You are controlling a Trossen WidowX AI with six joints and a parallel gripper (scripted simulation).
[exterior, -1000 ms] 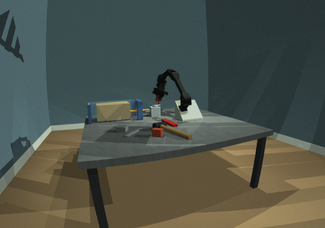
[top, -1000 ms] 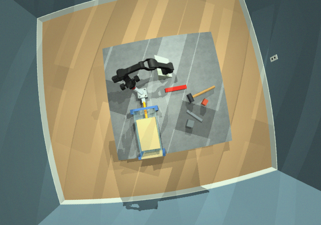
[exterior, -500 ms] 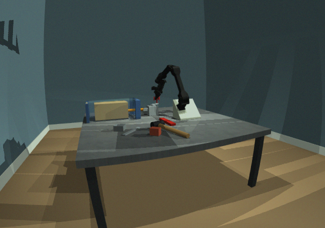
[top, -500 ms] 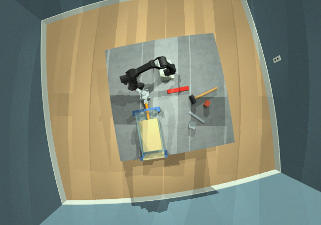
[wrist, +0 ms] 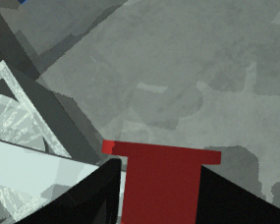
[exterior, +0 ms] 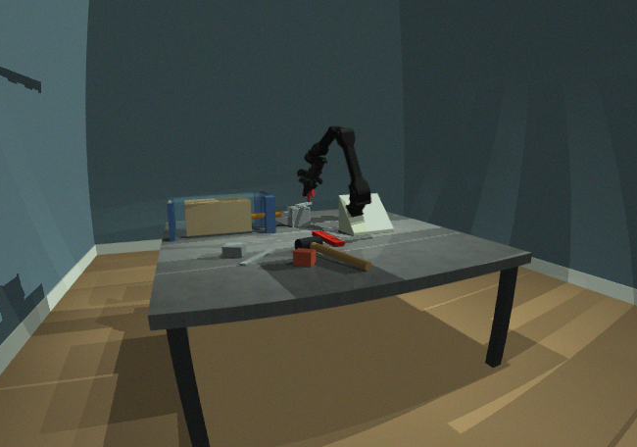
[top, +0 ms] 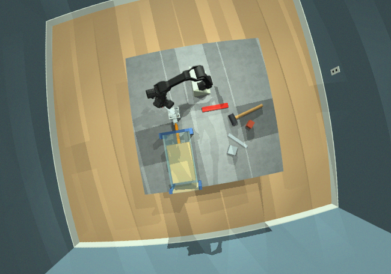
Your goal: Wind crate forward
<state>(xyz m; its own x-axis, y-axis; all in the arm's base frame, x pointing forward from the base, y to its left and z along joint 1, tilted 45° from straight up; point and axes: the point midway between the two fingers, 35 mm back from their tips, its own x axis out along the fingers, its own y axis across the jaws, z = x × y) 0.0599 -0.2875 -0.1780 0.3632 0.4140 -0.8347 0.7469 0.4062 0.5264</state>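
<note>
My gripper tip is 10 mm past the red spool-shaped handle grip and 10 mm to the right of it. The rest, counted from my gripper tip: winch handle 20 mm ahead, 30 mm to the left, 30 mm below; grey winch 60 mm ahead, 60 mm to the left, 100 mm below; red flat bar 110 mm ahead, 420 mm to the left, 130 mm below.
</note>
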